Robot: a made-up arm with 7 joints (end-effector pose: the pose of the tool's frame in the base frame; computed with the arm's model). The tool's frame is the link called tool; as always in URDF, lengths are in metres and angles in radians.
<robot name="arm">
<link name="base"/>
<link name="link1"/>
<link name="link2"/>
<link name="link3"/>
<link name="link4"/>
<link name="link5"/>
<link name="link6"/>
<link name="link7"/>
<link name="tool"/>
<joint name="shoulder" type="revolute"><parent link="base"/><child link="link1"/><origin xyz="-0.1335 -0.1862 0.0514" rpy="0 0 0"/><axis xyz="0 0 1"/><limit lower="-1.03" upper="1.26" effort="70" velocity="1.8"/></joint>
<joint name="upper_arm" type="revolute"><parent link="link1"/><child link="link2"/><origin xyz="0.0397 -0.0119 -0.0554" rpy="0 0 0"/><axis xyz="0 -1 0"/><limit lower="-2.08" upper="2.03" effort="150" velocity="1.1"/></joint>
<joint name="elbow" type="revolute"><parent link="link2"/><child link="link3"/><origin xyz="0.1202 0.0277 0.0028" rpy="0 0 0"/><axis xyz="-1 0 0"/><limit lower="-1.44" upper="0.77" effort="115" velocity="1.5"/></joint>
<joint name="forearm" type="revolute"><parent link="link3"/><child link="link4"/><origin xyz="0.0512 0.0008 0.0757" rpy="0 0 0"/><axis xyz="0 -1 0"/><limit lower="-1.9" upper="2.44" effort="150" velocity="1.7"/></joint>
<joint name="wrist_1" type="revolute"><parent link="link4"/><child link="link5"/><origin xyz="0.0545 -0.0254 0.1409" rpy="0 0 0"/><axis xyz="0 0 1"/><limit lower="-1.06" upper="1.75" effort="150" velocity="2.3"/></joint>
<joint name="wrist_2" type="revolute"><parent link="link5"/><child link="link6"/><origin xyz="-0.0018 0.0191 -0.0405" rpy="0 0 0"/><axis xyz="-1 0 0"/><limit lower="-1.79" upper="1.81" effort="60" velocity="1.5"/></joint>
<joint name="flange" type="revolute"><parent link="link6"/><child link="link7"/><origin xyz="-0.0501 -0.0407 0.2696" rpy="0 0 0"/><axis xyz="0 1 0"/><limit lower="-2.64" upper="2.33" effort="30" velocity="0.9"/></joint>
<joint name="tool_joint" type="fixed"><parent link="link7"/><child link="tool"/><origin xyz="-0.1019 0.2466 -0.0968" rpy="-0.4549 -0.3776 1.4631"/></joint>
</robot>
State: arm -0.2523 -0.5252 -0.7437 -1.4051 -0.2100 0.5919 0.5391
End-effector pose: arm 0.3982 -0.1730 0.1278 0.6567 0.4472 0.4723 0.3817
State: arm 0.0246 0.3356 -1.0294 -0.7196 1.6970 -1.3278 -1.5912
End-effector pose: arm 0.3357 -0.3448 0.3078 0.8439 -0.4929 0.0134 0.2114
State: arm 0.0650 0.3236 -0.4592 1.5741 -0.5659 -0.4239 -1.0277
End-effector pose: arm -0.2955 -0.1626 0.1681 0.3231 0.8515 0.4129 0.0053
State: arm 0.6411 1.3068 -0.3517 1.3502 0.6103 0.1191 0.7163
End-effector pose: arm -0.1704 -0.0671 -0.2247 -0.3836 -0.8523 0.3465 0.0795
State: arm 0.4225 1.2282 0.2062 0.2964 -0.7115 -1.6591 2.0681
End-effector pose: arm -0.3314 -0.4929 -0.0620 -0.2131 0.2721 -0.9365 0.0597
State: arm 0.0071 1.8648 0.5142 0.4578 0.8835 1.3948 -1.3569
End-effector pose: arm -0.0507 -0.0809 0.1406 0.8216 -0.2940 -0.0464 0.4863
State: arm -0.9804 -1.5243 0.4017 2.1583 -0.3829 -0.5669 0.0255
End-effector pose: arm -0.1712 -0.0125 0.0842 -0.2266 -0.6454 0.1821 0.7064
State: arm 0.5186 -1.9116 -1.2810 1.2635 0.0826 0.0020 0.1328
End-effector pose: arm 0.0842 -0.0259 0.0649 0.0179 0.0169 0.3044 0.9522
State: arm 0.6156 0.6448 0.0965 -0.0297 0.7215 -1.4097 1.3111
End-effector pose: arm 0.0341 -0.4280 0.5466 -0.4754 -0.2386 -0.8460 0.0359
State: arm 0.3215 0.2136 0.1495 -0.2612 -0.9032 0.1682 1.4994
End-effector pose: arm 0.1356 0.2736 0.4806 0.3395 0.2374 0.1760 0.8930
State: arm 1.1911 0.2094 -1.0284 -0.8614 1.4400 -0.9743 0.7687
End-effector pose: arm 0.3942 0.2580 0.0589 -0.5988 -0.3736 -0.2717 0.6543
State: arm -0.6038 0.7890 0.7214 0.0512 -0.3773 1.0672 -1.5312
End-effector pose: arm 0.2757 -0.1953 0.2034 -0.8673 0.2488 0.4264 0.0630
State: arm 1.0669 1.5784 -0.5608 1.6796 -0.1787 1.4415 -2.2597
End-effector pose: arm -0.3654 -0.4372 0.2144 -0.6798 -0.2981 -0.6578 0.1279
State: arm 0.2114 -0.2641 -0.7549 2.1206 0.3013 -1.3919 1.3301
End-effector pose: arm -0.2693 -0.3628 -0.2922 0.0753 -0.5594 0.8128 0.1440
